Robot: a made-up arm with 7 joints. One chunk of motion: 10 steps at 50 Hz.
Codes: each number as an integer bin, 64 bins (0 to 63) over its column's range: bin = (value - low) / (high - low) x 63, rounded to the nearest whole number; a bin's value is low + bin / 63 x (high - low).
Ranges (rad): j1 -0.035..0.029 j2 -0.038..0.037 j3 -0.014..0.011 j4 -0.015..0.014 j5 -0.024..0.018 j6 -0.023..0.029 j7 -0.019..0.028
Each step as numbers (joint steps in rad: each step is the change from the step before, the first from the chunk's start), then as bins.
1 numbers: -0.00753 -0.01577 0.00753 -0.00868 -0.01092 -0.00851 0.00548
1 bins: 27 19 54 14 20 18 33
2 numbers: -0.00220 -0.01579 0.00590 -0.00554 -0.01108 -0.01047 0.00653
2 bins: 32 19 50 21 19 15 34
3 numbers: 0.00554 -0.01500 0.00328 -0.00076 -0.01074 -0.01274 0.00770
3 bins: 40 19 44 31 20 12 36
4 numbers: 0.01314 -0.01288 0.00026 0.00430 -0.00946 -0.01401 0.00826
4 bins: 47 21 36 42 22 11 37
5 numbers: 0.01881 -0.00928 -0.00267 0.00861 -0.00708 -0.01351 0.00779
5 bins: 53 24 29 51 25 11 36
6 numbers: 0.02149 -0.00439 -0.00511 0.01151 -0.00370 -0.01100 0.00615
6 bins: 56 28 22 58 30 15 34
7 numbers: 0.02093 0.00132 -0.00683 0.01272 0.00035 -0.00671 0.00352
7 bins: 55 33 18 60 37 20 30
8 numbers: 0.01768 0.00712 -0.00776 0.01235 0.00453 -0.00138 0.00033
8 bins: 52 38 16 59 43 26 26
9 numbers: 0.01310 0.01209 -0.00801 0.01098 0.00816 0.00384 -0.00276
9 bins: 47 42 15 56 48 33 22
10 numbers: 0.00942 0.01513 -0.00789 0.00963 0.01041 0.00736 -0.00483
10 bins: 44 45 15 54 52 37 19
